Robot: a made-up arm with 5 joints. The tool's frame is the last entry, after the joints.
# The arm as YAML. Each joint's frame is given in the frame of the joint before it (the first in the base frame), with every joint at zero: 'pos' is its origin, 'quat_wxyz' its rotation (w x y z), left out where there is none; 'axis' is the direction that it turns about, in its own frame. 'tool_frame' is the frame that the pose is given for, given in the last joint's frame.
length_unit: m
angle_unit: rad
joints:
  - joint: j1
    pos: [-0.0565, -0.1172, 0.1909]
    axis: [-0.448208, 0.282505, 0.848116]
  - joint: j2
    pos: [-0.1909, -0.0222, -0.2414]
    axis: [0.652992, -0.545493, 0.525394]
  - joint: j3
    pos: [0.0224, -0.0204, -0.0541]
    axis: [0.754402, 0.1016, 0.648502]
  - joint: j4
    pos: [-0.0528, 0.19, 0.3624]
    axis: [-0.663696, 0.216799, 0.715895]
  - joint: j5
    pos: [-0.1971, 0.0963, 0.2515]
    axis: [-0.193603, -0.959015, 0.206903]
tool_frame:
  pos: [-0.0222, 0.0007, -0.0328]
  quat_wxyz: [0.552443, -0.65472, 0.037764, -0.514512]
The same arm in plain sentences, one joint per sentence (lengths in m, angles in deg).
The arm has five revolute joints in a row. What follows holds with every joint at zero, and every direction is one of the base frame's. Joint 1 lies 0.0565 m along -x and 0.1172 m along -y and 0.1909 m along +z from the base frame's origin and turns about the direction (-0.448208, 0.282505, 0.848116). Joint 2 lies 0.1909 m along -x and 0.0222 m along -y and 0.2414 m along -z from joint 1 and turns about the direction (0.652992, -0.545493, 0.525394). Joint 3 lies 0.0224 m along +x and 0.0204 m along -y and 0.0541 m along -z from joint 2 and turns about the direction (0.754402, 0.1016, 0.648502). Joint 4 lies 0.0528 m along -x and 0.19 m along +y and 0.3624 m along +z from joint 3 and turns about the direction (-0.663696, 0.216799, 0.715895). Joint 5 lies 0.1971 m along -x and 0.0963 m along +y and 0.2515 m along +z from joint 4 and turns about the direction (-0.193603, -0.959015, 0.206903). The tool frame, which is the frame that the pose is given for, lies 0.0222 m along -x and 0.0007 m along +y and 0.0328 m along -z from joint 5; its axes are the base frame's turned by roll -79.6, pitch -39.2 and yaw -52.88 deg (as in URDF: about the fixed x, then y, then z).
